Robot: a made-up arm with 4 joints. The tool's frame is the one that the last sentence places.
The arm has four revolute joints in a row. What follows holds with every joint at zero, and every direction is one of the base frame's.
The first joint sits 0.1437 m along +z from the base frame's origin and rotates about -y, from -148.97 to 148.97 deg.
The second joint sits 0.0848 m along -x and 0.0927 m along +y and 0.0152 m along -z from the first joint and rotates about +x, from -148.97 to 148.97 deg.
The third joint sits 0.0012 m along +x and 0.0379 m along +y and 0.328 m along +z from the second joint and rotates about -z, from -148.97 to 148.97 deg.
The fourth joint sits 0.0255 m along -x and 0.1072 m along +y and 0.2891 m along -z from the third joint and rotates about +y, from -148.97 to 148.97 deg.
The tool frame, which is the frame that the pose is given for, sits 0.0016 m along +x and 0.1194 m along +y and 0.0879 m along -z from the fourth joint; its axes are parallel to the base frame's.
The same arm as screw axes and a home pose.
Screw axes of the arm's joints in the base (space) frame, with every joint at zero. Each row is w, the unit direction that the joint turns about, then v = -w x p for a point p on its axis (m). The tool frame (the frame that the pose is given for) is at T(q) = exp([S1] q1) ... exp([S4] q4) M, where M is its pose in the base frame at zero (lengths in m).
S1 = (0, -1, 0, 0.1437, 0, 0)
S2 = (1, 0, 0, 0, 0.1285, -0.0927)
S3 = (0, 0, -1, -0.1306, -0.0836, 0)
S4 = (0, 1, 0, -0.1674, 0, -0.1091)
M =
1 0 0 -0.1075
0 1 0 0.3572
0 0 1 0.0795
0 0 0 1
Joint limits (deg, base to tool): -148.97..148.97 -148.97..148.97 -148.97..148.97 -148.97..148.97

